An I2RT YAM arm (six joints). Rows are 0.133 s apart.
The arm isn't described. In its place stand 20 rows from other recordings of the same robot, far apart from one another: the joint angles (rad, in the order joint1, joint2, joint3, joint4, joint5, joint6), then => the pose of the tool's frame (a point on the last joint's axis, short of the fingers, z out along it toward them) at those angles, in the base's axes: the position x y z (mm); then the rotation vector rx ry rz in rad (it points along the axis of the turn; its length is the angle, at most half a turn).
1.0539 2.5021 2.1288 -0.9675 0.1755 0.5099 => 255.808, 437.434, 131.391, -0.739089, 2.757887, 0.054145
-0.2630 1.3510 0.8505 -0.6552 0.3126 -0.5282 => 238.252, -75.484, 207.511, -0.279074, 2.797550, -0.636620
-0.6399 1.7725 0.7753 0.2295 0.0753 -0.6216 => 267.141, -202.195, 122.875, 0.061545, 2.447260, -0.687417
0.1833 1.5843 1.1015 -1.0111 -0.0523 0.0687 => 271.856, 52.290, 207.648, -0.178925, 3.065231, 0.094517
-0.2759 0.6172 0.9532 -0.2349 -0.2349 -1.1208 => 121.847, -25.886, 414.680, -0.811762, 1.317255, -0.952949
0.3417 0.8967 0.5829 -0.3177 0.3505 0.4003 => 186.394, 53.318, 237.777, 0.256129, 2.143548, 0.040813
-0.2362 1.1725 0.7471 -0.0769 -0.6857 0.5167 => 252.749, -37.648, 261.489, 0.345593, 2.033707, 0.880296
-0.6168 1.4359 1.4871 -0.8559 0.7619 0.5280 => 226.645, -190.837, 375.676, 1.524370, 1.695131, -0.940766
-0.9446 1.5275 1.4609 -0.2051 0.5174 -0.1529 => 195.610, -300.485, 392.653, 1.115969, 1.651713, -1.215460
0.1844 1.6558 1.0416 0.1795 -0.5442 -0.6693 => 362.271, 86.320, 240.397, -1.103742, 1.602725, 0.225374
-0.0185 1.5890 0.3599 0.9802 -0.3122 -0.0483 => 268.143, 5.976, 140.153, -0.247123, 1.796804, 0.236422
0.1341 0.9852 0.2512 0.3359 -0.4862 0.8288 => 189.456, 42.345, 173.064, 0.382396, 2.053909, 1.087226
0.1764 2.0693 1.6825 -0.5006 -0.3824 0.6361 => 453.814, 94.387, 225.526, 0.408912, 2.515974, 0.809556
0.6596 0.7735 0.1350 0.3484 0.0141 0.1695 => 133.560, 102.936, 168.756, -0.450969, 1.844443, 0.557569
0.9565 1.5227 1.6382 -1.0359 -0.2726 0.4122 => 170.458, 258.300, 378.853, -0.838645, 2.544663, 0.854897
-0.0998 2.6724 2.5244 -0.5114 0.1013 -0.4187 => 589.808, -62.677, 189.056, -0.302708, 2.235178, -0.393793
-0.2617 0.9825 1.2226 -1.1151 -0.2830 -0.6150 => 163.445, -33.486, 366.624, -0.543154, 2.338025, -0.059786
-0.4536 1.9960 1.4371 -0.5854 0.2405 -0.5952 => 367.837, -188.755, 176.103, -0.126342, 2.828325, -0.602874
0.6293 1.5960 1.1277 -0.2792 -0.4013 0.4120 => 275.304, 217.635, 247.788, -0.481171, 2.408118, 0.962826
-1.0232 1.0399 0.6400 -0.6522 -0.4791 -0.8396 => 111.740, -151.719, 209.342, 0.066568, 2.456877, -0.164743
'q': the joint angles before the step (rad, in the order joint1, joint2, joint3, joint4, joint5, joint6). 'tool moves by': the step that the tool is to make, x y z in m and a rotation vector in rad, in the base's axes. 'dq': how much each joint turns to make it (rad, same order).
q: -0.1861, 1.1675, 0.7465, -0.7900, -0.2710, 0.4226
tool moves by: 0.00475, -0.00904, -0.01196, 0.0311, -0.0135, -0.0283
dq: -0.0443, 0.0373, -0.0285, 0.0717, -0.0367, -0.0033
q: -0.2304, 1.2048, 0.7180, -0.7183, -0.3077, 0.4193
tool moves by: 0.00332, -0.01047, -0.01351, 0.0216, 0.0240, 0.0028
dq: -0.0490, 0.0598, -0.0124, 0.0288, -0.0315, -0.0461
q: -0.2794, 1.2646, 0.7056, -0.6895, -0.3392, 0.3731
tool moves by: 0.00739, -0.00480, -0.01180, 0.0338, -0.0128, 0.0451
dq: -0.0197, 0.0638, -0.0058, 0.0528, -0.0543, -0.0541
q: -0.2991, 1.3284, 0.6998, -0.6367, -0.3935, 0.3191
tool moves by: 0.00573, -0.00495, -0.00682, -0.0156, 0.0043, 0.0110
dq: -0.0120, 0.0454, 0.0066, 0.0284, 0.0086, -0.0290
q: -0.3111, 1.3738, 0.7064, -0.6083, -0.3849, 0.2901
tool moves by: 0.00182, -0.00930, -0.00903, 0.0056, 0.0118, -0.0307
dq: -0.0359, 0.0419, -0.0046, 0.0316, -0.0029, -0.0050
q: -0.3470, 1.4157, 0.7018, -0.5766, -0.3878, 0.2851
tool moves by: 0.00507, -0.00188, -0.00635, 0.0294, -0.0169, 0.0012
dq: -0.0048, 0.0351, -0.0023, 0.0447, -0.0338, 0.0039
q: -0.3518, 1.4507, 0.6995, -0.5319, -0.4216, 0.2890
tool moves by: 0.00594, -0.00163, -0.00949, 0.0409, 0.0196, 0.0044
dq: -0.0021, 0.0596, 0.0113, 0.0168, -0.0322, 0.0024
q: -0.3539, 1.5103, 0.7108, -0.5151, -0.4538, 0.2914
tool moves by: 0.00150, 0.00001, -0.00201, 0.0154, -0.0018, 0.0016
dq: 0.0002, 0.0122, 0.0011, 0.0086, -0.0149, 0.0027
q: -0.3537, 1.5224, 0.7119, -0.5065, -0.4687, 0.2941
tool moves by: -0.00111, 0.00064, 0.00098, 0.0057, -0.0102, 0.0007
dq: -0.0003, -0.0097, -0.0062, 0.0047, -0.0088, 0.0015
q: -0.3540, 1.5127, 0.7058, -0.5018, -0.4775, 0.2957
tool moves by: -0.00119, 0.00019, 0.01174, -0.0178, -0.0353, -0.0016
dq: -0.0004, -0.0463, 0.0076, -0.0146, 0.0046, -0.0001
